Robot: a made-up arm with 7 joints. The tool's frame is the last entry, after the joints.
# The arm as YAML. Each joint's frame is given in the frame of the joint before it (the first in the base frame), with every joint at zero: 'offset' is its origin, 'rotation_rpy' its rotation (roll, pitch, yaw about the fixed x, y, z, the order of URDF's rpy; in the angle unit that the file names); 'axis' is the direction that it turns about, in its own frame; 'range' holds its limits. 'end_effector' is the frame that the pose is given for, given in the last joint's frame.
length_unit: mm
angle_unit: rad
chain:
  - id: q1
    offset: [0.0, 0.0, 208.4]
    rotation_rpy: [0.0, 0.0, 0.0]
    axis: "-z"
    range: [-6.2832, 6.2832]
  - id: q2
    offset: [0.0, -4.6, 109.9]
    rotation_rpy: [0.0, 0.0, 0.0]
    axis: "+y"
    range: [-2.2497, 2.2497]
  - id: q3
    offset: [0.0, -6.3, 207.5]
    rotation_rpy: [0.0, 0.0, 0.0]
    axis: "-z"
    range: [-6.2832, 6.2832]
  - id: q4
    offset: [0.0, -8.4, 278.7]
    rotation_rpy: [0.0, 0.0, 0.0]
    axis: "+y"
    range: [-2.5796, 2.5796]
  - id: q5
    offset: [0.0, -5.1, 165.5]
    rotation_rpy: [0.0, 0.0, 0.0]
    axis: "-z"
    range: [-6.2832, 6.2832]
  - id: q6
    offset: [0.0, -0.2, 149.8]
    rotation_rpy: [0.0, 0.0, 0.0]
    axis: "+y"
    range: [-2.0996, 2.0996]
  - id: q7
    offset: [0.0, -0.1, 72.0]
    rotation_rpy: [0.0, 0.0, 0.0]
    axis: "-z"
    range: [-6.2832, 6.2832]
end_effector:
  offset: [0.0, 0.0, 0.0]
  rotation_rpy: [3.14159, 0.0, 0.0]
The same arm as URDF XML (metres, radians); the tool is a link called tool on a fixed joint. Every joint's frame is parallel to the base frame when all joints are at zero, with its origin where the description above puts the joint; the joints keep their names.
<robot name="arm">
  <joint name="tool_fixed" type="fixed">
    <parent link="link7"/>
    <child link="tool"/>
    <origin xyz="0 0 0" rpy="3.1416 0 0"/>
  </joint>
  <joint name="q7" type="revolute">
    <parent link="link6"/>
    <child link="link7"/>
    <origin xyz="0 -0.0001 0.072" rpy="0 0 0"/>
    <axis xyz="0 0 -1"/>
    <limit lower="-6.2832" upper="6.2832"/>
  </joint>
  <joint name="q6" type="revolute">
    <parent link="link5"/>
    <child link="link6"/>
    <origin xyz="0 -0.0002 0.1498" rpy="0 0 0"/>
    <axis xyz="0 1 0"/>
    <limit lower="-2.0996" upper="2.0996"/>
  </joint>
  <joint name="q5" type="revolute">
    <parent link="link4"/>
    <child link="link5"/>
    <origin xyz="0 -0.0051 0.1655" rpy="0 0 0"/>
    <axis xyz="0 0 -1"/>
    <limit lower="-6.2832" upper="6.2832"/>
  </joint>
  <joint name="q4" type="revolute">
    <parent link="link3"/>
    <child link="link4"/>
    <origin xyz="0 -0.0084 0.2787" rpy="0 0 0"/>
    <axis xyz="0 1 0"/>
    <limit lower="-2.5796" upper="2.5796"/>
  </joint>
  <joint name="q3" type="revolute">
    <parent link="link2"/>
    <child link="link3"/>
    <origin xyz="0 -0.0063 0.2075" rpy="0 0 0"/>
    <axis xyz="0 0 -1"/>
    <limit lower="-6.2832" upper="6.2832"/>
  </joint>
  <joint name="q2" type="revolute">
    <parent link="link1"/>
    <child link="link2"/>
    <origin xyz="0 -0.0046 0.1099" rpy="0 0 0"/>
    <axis xyz="0 1 0"/>
    <limit lower="-2.2497" upper="2.2497"/>
  </joint>
  <joint name="q1" type="revolute">
    <parent link="base"/>
    <child link="link1"/>
    <origin xyz="0 0 0.2084" rpy="0 0 0"/>
    <axis xyz="0 0 -1"/>
    <limit lower="-6.2832" upper="6.2832"/>
  </joint>
  <link name="base"/>
  <link name="link1"/>
  <link name="link2"/>
  <link name="link3"/>
  <link name="link4"/>
  <link name="link5"/>
  <link name="link6"/>
  <link name="link7"/>
  <link name="tool"/>
</robot>

